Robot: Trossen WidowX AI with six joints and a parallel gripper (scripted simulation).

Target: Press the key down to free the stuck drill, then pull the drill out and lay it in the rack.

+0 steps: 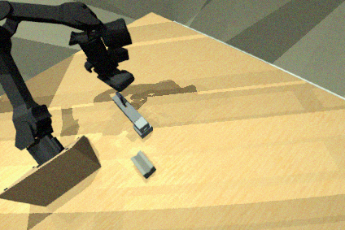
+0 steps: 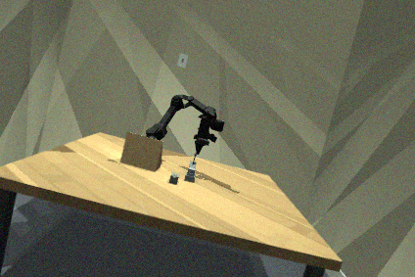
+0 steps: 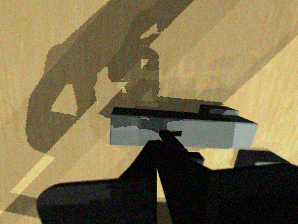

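Now: the key 1 cm behind my gripper tip, 3 cm to the right of it and 3 cm below it. From my gripper tip the other things lie so: grey holder block 1 cm behind, 6 cm to the right, 8 cm below; then drill 1 cm behind, 8 cm to the right, 7 cm below; then rack 7 cm behind, 23 cm to the right, 11 cm below.
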